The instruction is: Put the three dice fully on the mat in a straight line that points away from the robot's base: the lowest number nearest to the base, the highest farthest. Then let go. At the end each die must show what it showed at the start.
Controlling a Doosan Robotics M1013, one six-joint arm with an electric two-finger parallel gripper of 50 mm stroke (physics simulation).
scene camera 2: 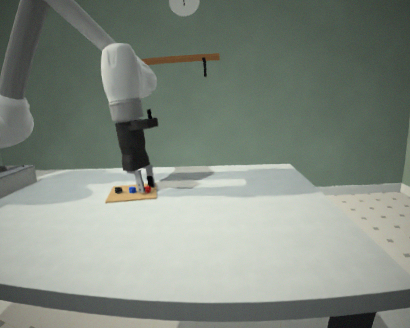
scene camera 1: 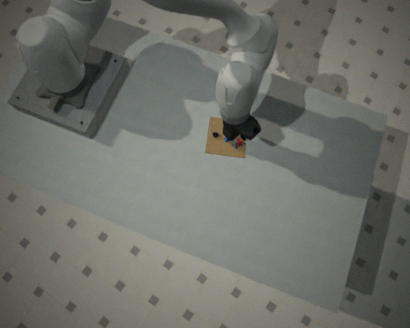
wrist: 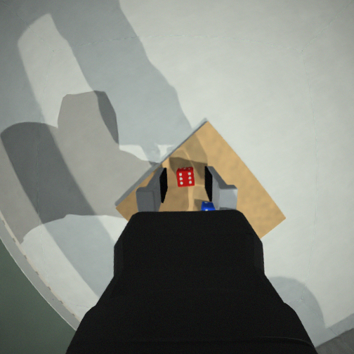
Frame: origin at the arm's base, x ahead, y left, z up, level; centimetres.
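Where they show: gripper, fingertip midpoint: (scene camera 2: 147, 189) (scene camera 1: 238, 142); arm's base at its link origin: (scene camera 1: 69, 81).
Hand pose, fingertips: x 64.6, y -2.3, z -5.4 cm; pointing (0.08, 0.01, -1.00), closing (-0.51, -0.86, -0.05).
Note:
Each offset is from my fingertips to the top centre of the thing. Level surfaces: height alone.
The tan mat @[dx -4.6, dy +0.9, dz -0.8 cm] (scene camera 1: 215, 148) (scene camera 2: 120, 199) (wrist: 250, 185) lies on the table. The red die @[dx +0.1, dy +0.0, dz +0.8 cm] (scene camera 1: 240, 142) (scene camera 2: 148, 190) (wrist: 185, 177) sits on it at the end away from the base, six pips on its upper face. My gripper (scene camera 1: 237, 142) (scene camera 2: 146, 187) (wrist: 185, 177) is open, its fingers low on either side of the red die, with gaps in the wrist view. The blue die @[dx -4.3, dy -0.1, dz +0.8 cm] (scene camera 1: 226, 140) (scene camera 2: 132, 190) (wrist: 207, 206) is in the middle, partly hidden in the wrist view. The black die @[dx -8.7, dy +0.1, dz +0.8 cm] (scene camera 1: 215, 135) (scene camera 2: 118, 190) is nearest the base; it does not show in the wrist view. The three form a rough row.
The robot's base plate (scene camera 1: 92, 112) stands on the table @[dz -1.2 cm] (scene camera 1: 200, 220) (scene camera 2: 225, 250) beyond the black die's side of the mat. The blue die lies close to one finger. Arm shadows fall over the table and part of the mat.

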